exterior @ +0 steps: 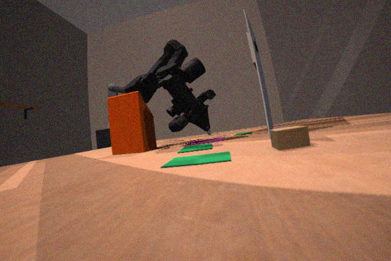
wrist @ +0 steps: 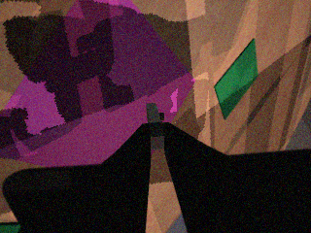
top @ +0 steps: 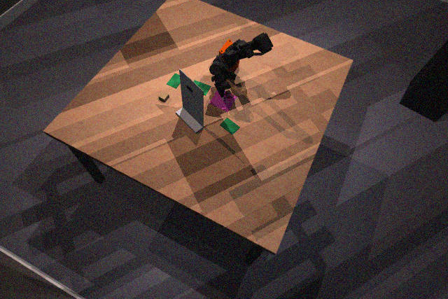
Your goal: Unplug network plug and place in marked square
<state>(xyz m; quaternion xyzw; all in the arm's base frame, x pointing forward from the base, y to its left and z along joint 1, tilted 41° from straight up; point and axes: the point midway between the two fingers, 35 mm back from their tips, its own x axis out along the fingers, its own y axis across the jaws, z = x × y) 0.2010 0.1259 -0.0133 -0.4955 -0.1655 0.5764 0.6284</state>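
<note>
Right now the magenta marked square is 40 mm below my gripper tip and 10 mm behind it. Also, from my gripper tip: grey upright panel (200 mm ahead, 110 mm above, 60 mm to the right); pale network plug (right at my gripper tip).
</note>
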